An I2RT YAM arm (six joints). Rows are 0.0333 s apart.
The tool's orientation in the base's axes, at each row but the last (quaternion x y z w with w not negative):
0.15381, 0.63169, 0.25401, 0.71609
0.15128, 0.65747, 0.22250, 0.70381
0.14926, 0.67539, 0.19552, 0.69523
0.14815, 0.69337, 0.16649, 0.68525
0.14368, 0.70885, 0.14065, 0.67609
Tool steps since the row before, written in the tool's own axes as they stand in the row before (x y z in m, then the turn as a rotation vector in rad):
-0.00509, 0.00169, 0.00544, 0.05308, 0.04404, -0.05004
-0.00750, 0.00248, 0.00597, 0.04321, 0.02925, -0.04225
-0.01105, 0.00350, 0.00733, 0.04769, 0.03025, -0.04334
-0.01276, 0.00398, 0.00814, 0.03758, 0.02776, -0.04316
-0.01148, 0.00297, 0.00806, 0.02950, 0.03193, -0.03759
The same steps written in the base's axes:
0.00469, -0.00090, 0.00596, -0.05278, 0.06086, -0.02778
0.00537, -0.00124, 0.00823, -0.04371, 0.04378, -0.02608
0.00694, -0.00174, 0.01170, -0.04482, 0.04672, -0.02960
0.00826, -0.00172, 0.01318, -0.04441, 0.04010, -0.02158
0.00860, -0.00175, 0.01134, -0.03843, 0.04078, -0.01278

